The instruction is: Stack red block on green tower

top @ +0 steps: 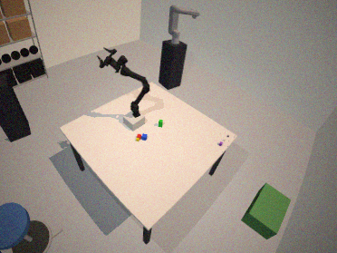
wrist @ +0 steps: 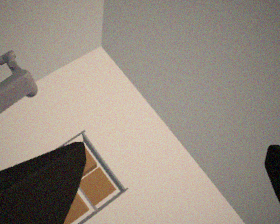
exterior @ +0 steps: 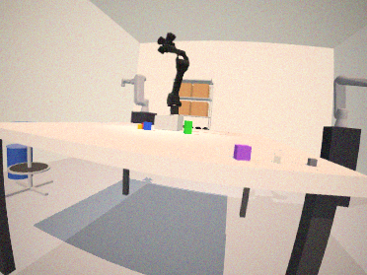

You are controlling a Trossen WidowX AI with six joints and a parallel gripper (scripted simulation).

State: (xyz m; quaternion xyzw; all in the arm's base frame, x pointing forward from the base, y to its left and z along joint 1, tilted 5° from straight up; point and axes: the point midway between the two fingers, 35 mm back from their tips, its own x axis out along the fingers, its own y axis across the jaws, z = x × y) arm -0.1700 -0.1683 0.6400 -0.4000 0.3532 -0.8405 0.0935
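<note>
Now: gripper tip 39 cm short of the red block, 15 cm to the right of it and 72 cm above it. Round my gripper tip: purple block 89 cm ahead, 77 cm to the left, 73 cm below; small yellow block 41 cm ahead, 12 cm to the left, 73 cm below; blue block 42 cm ahead, 19 cm to the left, 72 cm below.
</note>
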